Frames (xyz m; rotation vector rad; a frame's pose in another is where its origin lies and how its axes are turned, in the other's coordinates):
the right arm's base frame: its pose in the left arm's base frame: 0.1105 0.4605 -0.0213 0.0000 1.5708 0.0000
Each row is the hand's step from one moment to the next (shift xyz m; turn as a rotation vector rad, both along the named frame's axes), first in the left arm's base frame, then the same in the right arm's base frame.
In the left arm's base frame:
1: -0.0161 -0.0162 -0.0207 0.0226 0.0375 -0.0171
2: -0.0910 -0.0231 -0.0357 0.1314 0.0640 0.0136
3: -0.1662 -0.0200 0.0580 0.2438 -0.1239 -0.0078
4: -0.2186 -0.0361 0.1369 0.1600 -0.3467 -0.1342
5: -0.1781 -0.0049 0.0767 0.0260 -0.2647 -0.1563
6: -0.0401 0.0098 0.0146 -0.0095 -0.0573 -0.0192
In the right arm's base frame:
1: 0.0207 -0.0162 -0.0161 0.0171 0.0375 0.0226
2: 0.0357 -0.0231 -0.0910 -0.0136 0.0640 0.1314
3: -0.0580 -0.0200 -0.1662 0.0078 -0.1239 0.2438
4: -0.1369 -0.0361 -0.2186 0.1342 -0.3467 0.1600
5: -0.0767 -0.0049 -0.1781 0.1563 -0.2647 0.0260
6: -0.0146 0.0098 -0.0401 0.0192 -0.0573 -0.0095

